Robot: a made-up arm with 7 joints. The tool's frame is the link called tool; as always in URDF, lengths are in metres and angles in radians.
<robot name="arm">
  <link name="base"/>
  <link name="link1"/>
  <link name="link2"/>
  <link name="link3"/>
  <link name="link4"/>
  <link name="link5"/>
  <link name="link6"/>
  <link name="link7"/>
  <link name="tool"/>
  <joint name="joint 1" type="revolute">
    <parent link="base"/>
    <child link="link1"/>
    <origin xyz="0 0.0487 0" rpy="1.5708 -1.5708 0"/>
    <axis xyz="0 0 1"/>
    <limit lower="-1.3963" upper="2" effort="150" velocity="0.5"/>
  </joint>
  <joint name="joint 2" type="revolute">
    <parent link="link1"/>
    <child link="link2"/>
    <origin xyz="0 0 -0.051" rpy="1.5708 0 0"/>
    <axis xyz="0 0 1"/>
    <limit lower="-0.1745" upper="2" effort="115" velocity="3.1"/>
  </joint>
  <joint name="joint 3" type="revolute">
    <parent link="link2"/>
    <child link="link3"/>
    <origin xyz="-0.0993 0 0" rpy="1.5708 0 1.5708"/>
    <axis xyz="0 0 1"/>
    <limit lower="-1.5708" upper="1.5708" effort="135" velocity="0.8"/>
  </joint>
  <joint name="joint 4" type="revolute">
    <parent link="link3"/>
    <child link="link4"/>
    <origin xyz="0 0 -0.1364" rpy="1.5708 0 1.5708"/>
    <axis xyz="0 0 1"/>
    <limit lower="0" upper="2.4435" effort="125" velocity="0.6"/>
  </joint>
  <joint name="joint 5" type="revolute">
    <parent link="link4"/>
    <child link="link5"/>
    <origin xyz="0 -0.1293 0" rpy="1.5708 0 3.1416"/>
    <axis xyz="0 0 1"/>
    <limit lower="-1.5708" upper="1.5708" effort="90" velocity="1"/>
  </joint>
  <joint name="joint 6" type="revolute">
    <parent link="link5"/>
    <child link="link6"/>
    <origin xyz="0 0 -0.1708" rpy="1.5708 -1.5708 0"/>
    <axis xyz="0 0 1"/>
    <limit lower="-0.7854" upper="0.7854" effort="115" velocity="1.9"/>
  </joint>
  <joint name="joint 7" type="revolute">
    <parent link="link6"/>
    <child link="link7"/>
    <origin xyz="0 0 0" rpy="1.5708 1.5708 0"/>
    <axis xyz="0 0 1"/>
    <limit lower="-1.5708" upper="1.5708" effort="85" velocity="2.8"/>
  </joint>
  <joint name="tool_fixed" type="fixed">
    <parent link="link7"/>
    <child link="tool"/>
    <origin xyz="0 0 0" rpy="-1.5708 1.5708 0"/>
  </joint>
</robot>
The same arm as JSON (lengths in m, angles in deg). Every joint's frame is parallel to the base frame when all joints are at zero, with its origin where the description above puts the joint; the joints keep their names.
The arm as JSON. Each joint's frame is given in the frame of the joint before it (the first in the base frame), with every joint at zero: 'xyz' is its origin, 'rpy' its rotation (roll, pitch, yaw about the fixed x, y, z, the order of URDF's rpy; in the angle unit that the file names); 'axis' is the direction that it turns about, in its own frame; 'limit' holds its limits. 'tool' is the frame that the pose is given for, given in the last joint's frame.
{"units": {"length": "m", "angle": "deg"}, "joints": [
  {"name": "joint 1", "type": "revolute", "origin": {"xyz": [0.0, 0.0487, 0.0], "rpy": [0.0, 0.0, 0.0]}, "axis": [0.0, -1.0, 0.0], "limit": {"lower": -80.0, "upper": 114.59}},
  {"name": "joint 2", "type": "revolute", "origin": {"xyz": [0.0, 0.051, 0.0], "rpy": [0.0, 0.0, 0.0]}, "axis": [1.0, 0.0, 0.0], "limit": {"lower": -10.0, "upper": 114.59}},
  {"name": "joint 3", "type": "revolute", "origin": {"xyz": [0.0, 0.0, -0.0993], "rpy": [0.0, 0.0, 0.0]}, "axis": [0.0, 0.0, 1.0], "limit": {"lower": -90.0, "upper": 90.0}},
  {"name": "joint 4", "type": "revolute", "origin": {"xyz": [0.0, 0.0, -0.1364], "rpy": [0.0, 0.0, 0.0]}, "axis": [0.0, -1.0, 0.0], "limit": {"lower": 0.0, "upper": 140.0}},
  {"name": "joint 5", "type": "revolute", "origin": {"xyz": [0.0, 0.0, -0.1293], "rpy": [0.0, 0.0, 0.0]}, "axis": [0.0, 0.0, 1.0], "limit": {"lower": -90.0, "upper": 90.0}},
  {"name": "joint 6", "type": "revolute", "origin": {"xyz": [0.0, 0.0, -0.1708], "rpy": [0.0, 0.0, 0.0]}, "axis": [0.0, 1.0, 0.0], "limit": {"lower": -45.0, "upper": 45.0}},
  {"name": "joint 7", "type": "revolute", "origin": {"xyz": [0.0, 0.0, 0.0], "rpy": [0.0, 0.0, 0.0]}, "axis": [-1.0, 0.0, 0.0], "limit": {"lower": -90.0, "upper": 90.0}}
], "tool": {"origin": {"xyz": [0.0, 0.0, 0.0], "rpy": [0.0, 0.0, 0.0]}}}

